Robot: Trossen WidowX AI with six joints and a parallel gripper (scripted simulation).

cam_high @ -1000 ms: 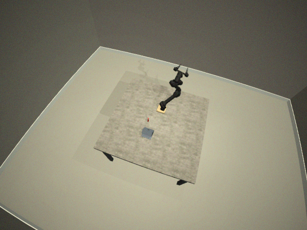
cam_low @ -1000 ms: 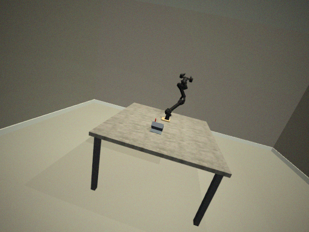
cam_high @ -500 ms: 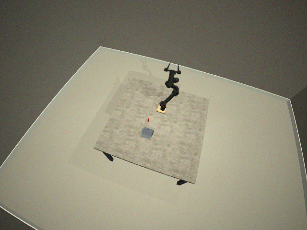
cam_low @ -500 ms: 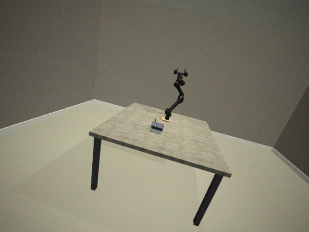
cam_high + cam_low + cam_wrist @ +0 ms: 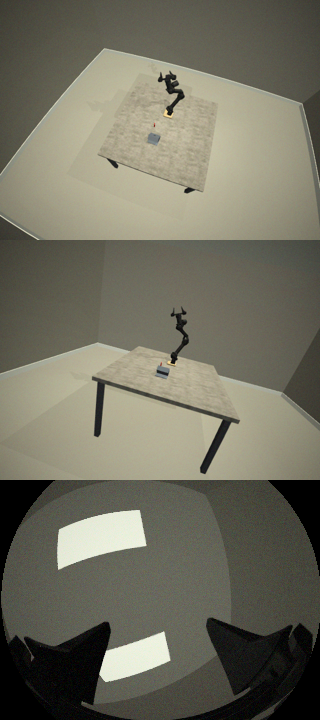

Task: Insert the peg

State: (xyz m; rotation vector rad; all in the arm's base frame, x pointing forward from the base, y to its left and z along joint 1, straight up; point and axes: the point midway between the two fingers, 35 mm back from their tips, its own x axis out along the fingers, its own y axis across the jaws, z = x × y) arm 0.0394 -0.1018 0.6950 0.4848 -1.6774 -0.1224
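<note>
Now: the red peg 690 mm below my gripper tip and 230 mm ahead of it. From my gripper tip the other things lie so: grey sloped panel 690 mm below, 400 mm ahead, 70 mm to the left.
</note>
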